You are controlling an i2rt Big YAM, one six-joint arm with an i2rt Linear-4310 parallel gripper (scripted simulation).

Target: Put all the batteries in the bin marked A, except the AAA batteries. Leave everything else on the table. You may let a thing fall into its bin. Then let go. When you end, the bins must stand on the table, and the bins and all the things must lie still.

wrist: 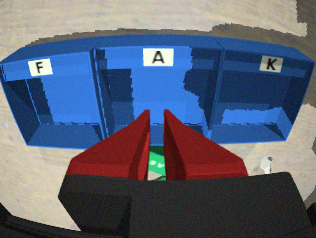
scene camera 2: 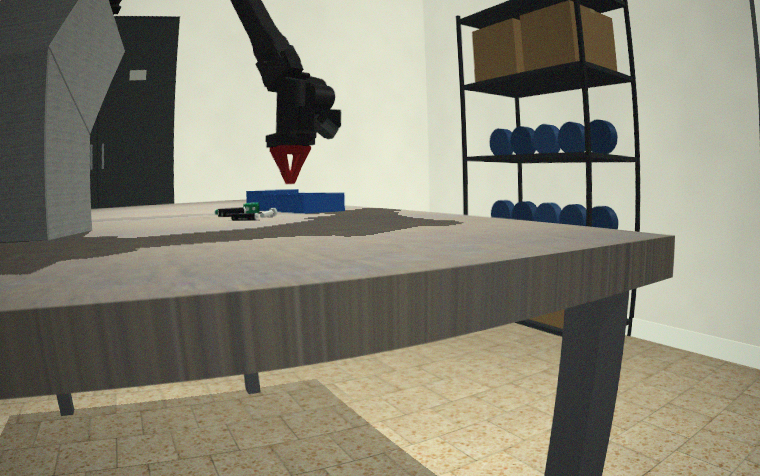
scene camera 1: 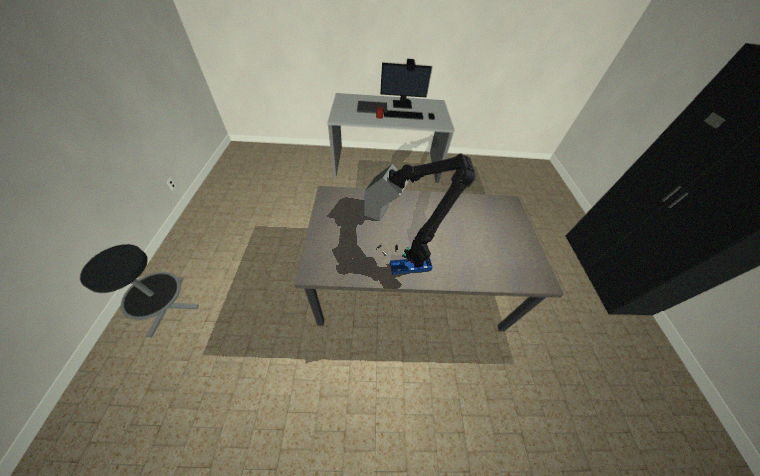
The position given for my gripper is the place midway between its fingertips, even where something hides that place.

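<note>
A blue tray (scene camera 2: 290,201) is visible, and the wrist view also shows the tray (wrist: 259,99). My gripper (scene camera 2: 290,184) is visible as well; in the wrist view, too, there is my gripper (wrist: 156,117).
</note>
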